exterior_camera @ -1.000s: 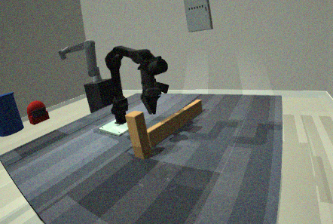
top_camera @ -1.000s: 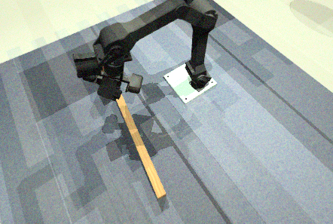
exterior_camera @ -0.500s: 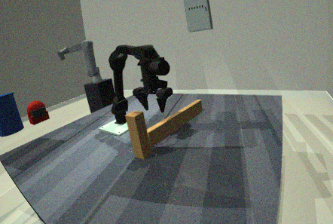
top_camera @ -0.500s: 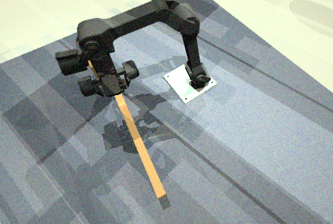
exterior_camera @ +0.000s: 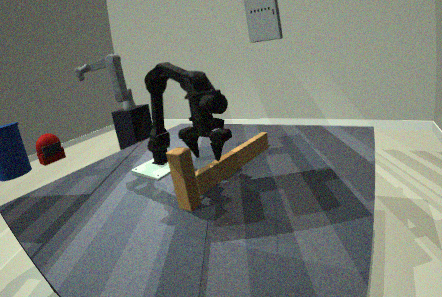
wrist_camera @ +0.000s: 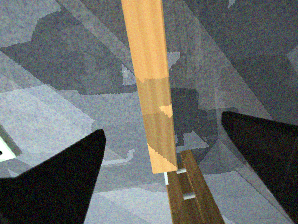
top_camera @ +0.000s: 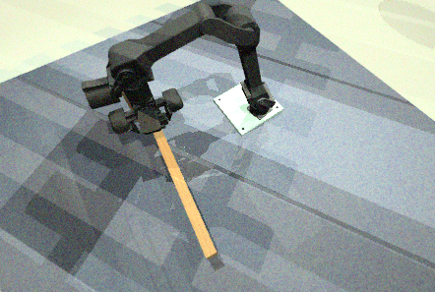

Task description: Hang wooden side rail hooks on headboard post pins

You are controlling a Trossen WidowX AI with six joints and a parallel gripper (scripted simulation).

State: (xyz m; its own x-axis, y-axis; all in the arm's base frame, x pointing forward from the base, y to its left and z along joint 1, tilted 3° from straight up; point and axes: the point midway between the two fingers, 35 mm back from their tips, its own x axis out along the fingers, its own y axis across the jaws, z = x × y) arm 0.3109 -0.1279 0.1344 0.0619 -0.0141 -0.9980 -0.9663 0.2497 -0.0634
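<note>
My gripper tip is 130 mm to the left of the headboard post, 10 mm past it and 10 mm above it.
</note>
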